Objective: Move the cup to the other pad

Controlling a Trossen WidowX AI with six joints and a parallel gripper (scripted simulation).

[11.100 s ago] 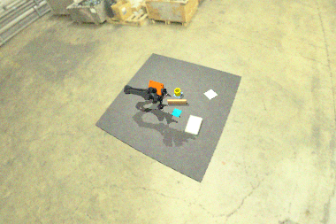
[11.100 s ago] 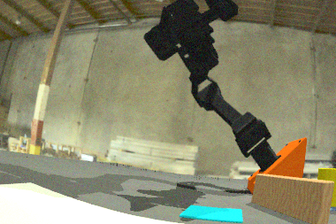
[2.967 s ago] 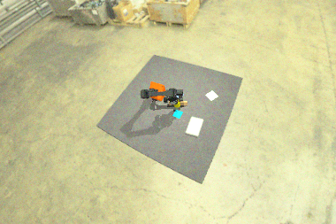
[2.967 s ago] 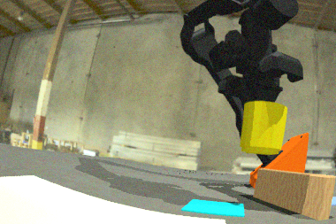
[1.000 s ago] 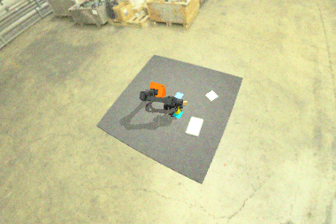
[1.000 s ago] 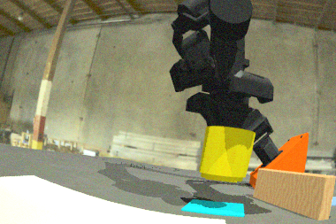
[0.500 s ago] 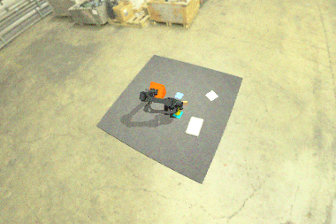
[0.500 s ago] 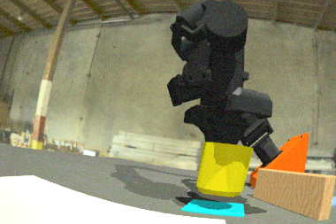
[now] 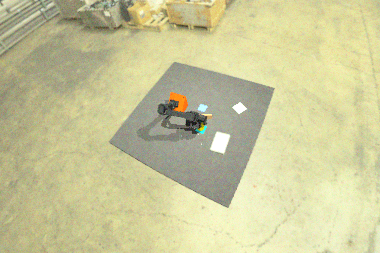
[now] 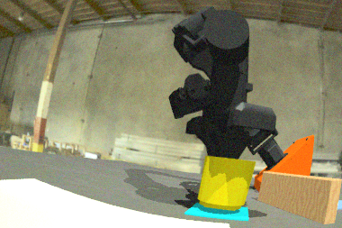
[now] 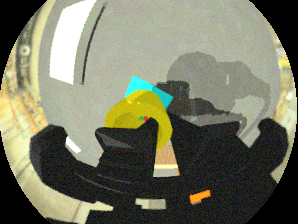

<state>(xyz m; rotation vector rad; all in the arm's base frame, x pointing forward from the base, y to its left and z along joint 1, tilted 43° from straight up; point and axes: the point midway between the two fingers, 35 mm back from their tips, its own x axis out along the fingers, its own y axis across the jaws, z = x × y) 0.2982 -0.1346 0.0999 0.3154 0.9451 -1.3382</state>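
Now: the cyan pad 50 mm below my gripper tip, 30 mm ahead of it and 10 mm to the left of it. The rest, counted from my gripper tip: light blue pad 240 mm to the left, 50 mm below, 40 mm behind; then wooden block 130 mm to the left, 20 mm below, 10 mm behind; then yellow cup 20 mm ahead, 10 mm to the left.
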